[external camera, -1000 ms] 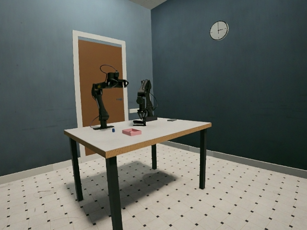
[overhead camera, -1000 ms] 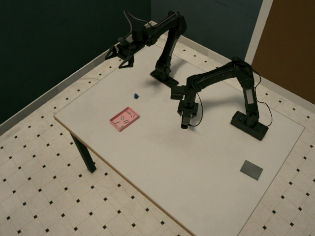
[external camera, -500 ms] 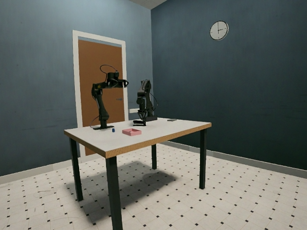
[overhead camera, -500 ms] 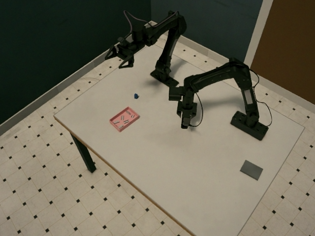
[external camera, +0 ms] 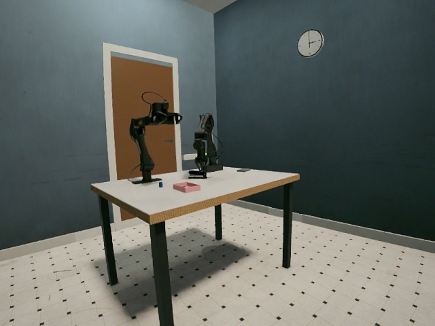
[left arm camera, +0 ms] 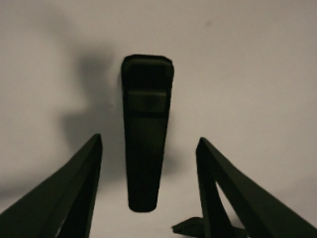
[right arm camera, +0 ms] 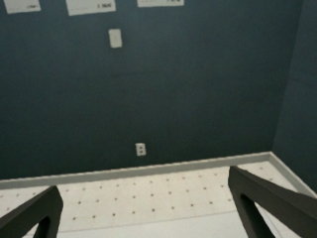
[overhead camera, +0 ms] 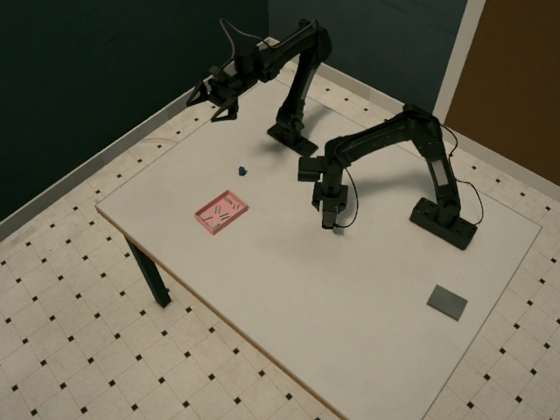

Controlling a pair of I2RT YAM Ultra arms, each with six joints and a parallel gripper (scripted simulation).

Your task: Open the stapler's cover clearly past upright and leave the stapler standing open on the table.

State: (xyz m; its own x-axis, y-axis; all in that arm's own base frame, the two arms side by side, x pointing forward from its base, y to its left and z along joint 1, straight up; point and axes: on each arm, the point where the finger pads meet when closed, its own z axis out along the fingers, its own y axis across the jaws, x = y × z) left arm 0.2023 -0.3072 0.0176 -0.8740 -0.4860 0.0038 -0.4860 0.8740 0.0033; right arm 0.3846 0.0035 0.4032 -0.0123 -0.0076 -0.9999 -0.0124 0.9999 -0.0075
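My left hand is 4 cm above the stapler, 3 cm past it and 2 cm to the left of it. From my left hand the other things lie so: blue object 34 cm to the right, 4 cm below, 3 cm ahead; grey pad 44 cm to the left, 6 cm below, 1 cm ahead.
The stapler lies 380 mm below my right hand, 310 mm to the left of it and 200 mm behind it. The rest, counted from my right hand: blue object: 380 mm below, 150 mm behind, 20 mm to the right; grey pad: 770 mm to the left, 400 mm below, 160 mm behind.
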